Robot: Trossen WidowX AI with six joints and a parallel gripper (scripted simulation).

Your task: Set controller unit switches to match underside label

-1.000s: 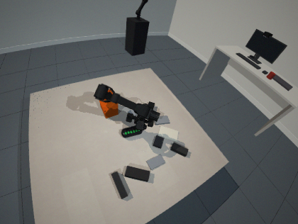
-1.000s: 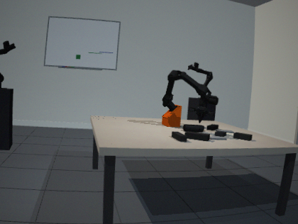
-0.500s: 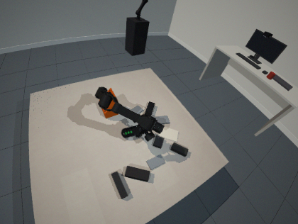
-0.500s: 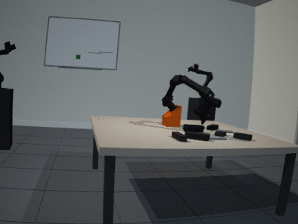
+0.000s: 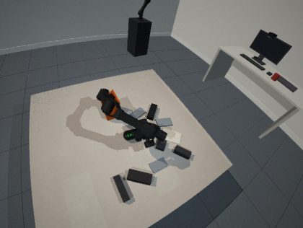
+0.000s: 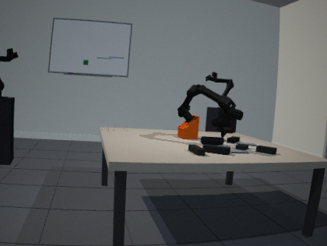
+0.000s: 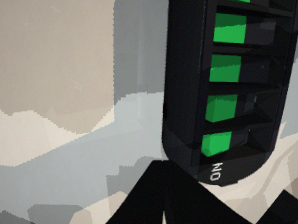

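Now: the small dark box 110 mm ahead of my gripper tip, 90 mm to the left of it and 40 mm below it. Also, from my gripper tip: long black bar: 300 mm to the right, 210 mm ahead, 40 mm below; then white plate: 210 mm to the left, 90 mm ahead, 50 mm below.
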